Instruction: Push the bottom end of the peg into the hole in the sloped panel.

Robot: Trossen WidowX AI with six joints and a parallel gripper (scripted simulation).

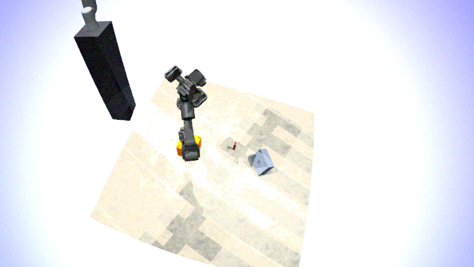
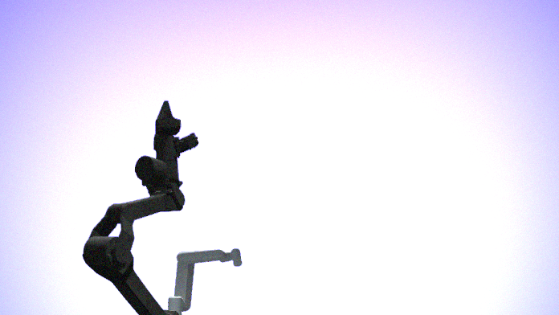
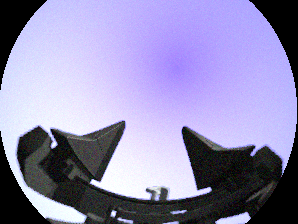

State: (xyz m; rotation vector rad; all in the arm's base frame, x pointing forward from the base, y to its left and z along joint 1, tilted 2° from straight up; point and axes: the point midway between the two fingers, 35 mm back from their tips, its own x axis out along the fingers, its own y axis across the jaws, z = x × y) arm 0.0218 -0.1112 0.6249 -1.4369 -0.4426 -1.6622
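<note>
Right now my gripper tip is 710 mm above the red peg, 260 mm short of it and 160 mm to the right of it. From my gripper tip the other things lie so: sloped panel (700 mm below, 430 mm ahead, 50 mm to the left).
</note>
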